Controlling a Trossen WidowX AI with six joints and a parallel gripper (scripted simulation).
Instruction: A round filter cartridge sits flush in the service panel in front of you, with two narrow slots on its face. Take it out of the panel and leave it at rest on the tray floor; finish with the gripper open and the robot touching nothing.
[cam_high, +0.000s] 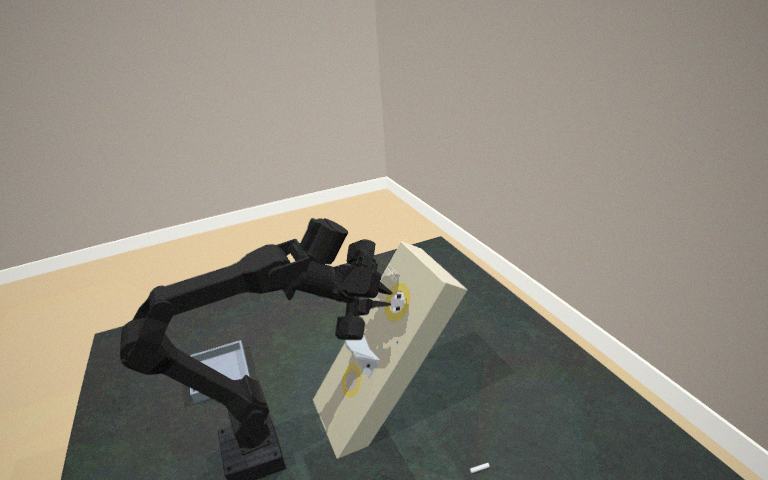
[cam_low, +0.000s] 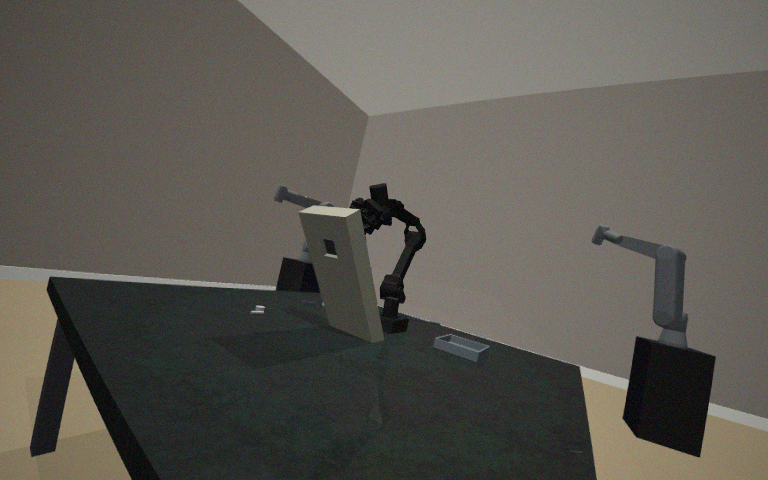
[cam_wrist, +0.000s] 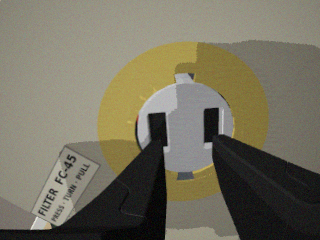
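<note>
Right now my gripper tip is 30 mm short of the round filter cartridge and 20 mm above it. From my gripper tip the other things lie so: grey ledge: 110 mm below, 70 mm behind, 10 mm to the left; small white piece: 290 mm below, 250 mm to the right, 40 mm ahead; grey tray: 360 mm behind, 320 mm to the left, 290 mm below.
</note>
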